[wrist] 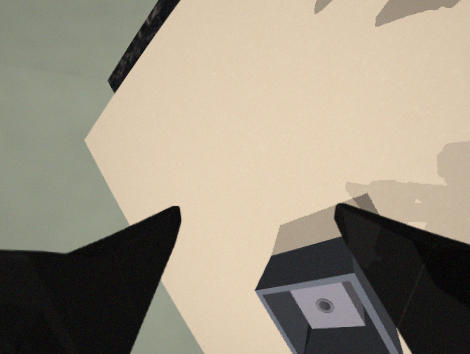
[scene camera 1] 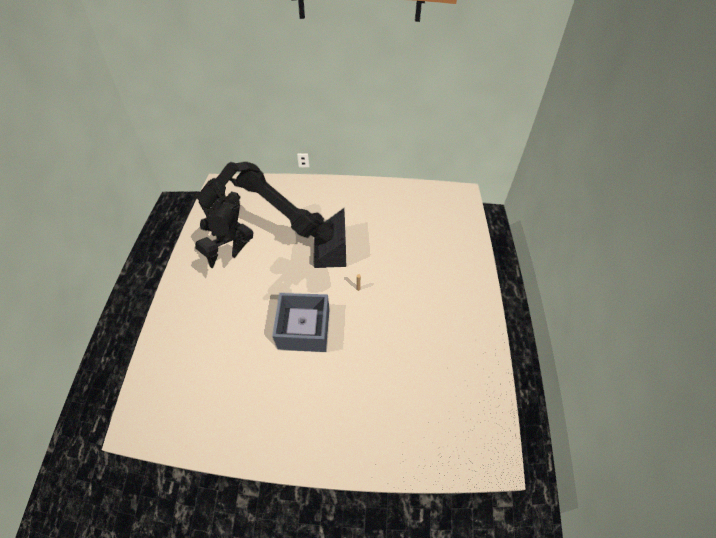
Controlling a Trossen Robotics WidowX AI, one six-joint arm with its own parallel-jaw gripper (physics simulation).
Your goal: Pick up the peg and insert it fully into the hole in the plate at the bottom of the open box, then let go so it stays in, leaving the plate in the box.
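Where they show: gripper, fingertip midpoint: (wrist: pixel 257 212) (scene camera 1: pixel 222 262); arm's base at its link origin: (scene camera 1: pixel 327 234).
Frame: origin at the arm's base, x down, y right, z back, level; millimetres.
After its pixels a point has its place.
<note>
A small tan peg (scene camera 1: pixel 358 282) @[x 37, y -129, z -175 mm] stands upright on the table, right of the box and in front of the arm's base. The open dark blue-grey box (scene camera 1: pixel 303 343) @[x 27, y 20, z -426 mm] (wrist: pixel 307 262) @[x 34, y 118, z -342 mm] sits near the table's middle. A pale lilac square plate (scene camera 1: pixel 294 328) @[x 29, y 58, z -376 mm] (wrist: pixel 343 305) @[x 29, y 36, z -318 mm] lies on its floor, with a round hole (scene camera 1: pixel 302 320) @[x 43, y 40, z -337 mm] (wrist: pixel 325 305) @[x 38, y 29, z -350 mm] at its centre. My gripper (scene camera 1: pixel 223 260) @[x -156, y 279, z -274 mm] (wrist: pixel 257 212) @[x -156, y 279, z -274 mm] is open and empty, raised above the left part of the table, to the left of and behind the box. The peg does not show in the wrist view.
The black arm base (scene camera 1: pixel 336 254) @[x 12, y -42, z -80 mm] stands behind the box and peg. The cream table top (scene camera 1: pixel 324 416) @[x 87, y -67, z -635 mm] (wrist: pixel 225 125) @[x 87, y 394, z -386 mm] has its left edge near my gripper. A wall with a white outlet (scene camera 1: pixel 303 160) rises behind the table.
</note>
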